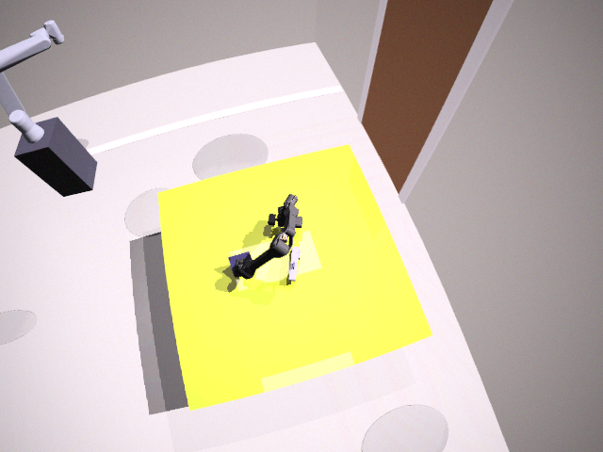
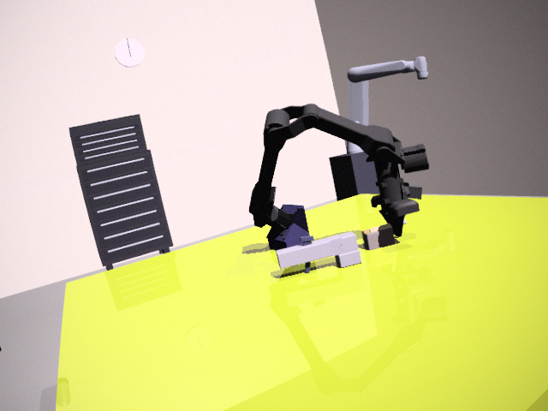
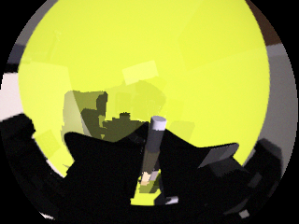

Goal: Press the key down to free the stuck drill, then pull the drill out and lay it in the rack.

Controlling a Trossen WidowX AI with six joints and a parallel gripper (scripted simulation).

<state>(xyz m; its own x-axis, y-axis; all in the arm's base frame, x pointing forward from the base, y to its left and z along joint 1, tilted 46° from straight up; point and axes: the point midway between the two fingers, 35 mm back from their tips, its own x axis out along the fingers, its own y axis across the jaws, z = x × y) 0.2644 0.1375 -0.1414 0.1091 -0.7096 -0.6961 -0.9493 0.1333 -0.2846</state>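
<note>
Right now the dark rack is 20 mm behind my gripper tip, 50 mm to the right of it and 10 mm above it. Also, from my gripper tip: pale grey block: 10 mm ahead, 230 mm to the right, 30 mm above; dark key: 260 mm to the right, 40 mm above.
</note>
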